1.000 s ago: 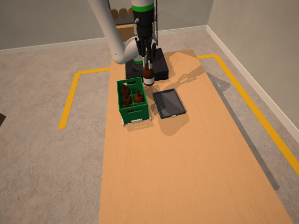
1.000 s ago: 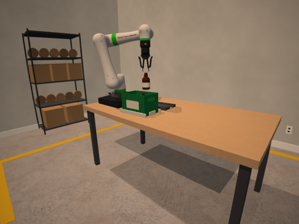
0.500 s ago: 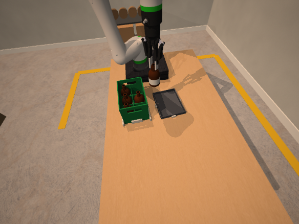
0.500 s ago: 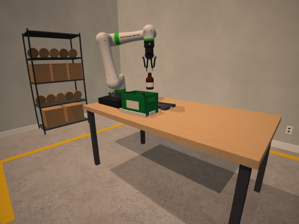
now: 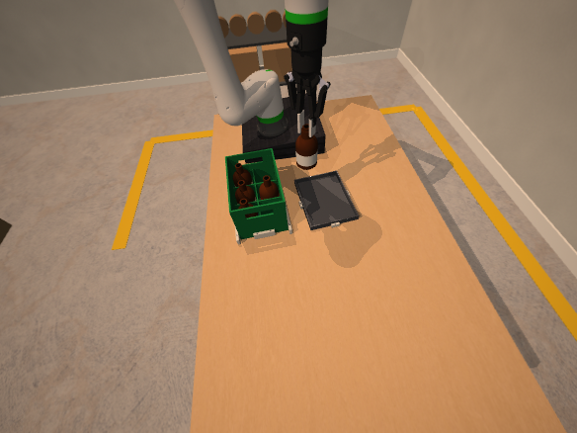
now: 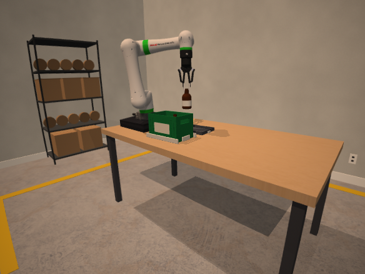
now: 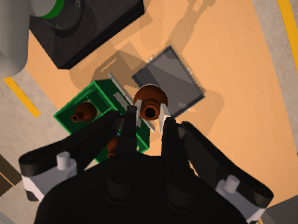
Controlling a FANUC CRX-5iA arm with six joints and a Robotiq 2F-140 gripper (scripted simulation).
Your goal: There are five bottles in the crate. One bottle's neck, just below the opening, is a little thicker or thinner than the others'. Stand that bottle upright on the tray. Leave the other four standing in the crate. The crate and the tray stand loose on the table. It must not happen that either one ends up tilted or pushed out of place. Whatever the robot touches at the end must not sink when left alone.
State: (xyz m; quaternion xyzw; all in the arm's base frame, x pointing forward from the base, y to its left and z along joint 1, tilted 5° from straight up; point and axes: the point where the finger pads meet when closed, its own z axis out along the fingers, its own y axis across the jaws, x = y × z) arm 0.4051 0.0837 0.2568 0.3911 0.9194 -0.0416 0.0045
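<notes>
Now: the glass bottle 9 cm below my hand. The rest, counted from my hand: dark grey tray (4 cm ahead, 6 cm to the left, 34 cm below); then green crate (20 cm to the right, 27 cm below).
</notes>
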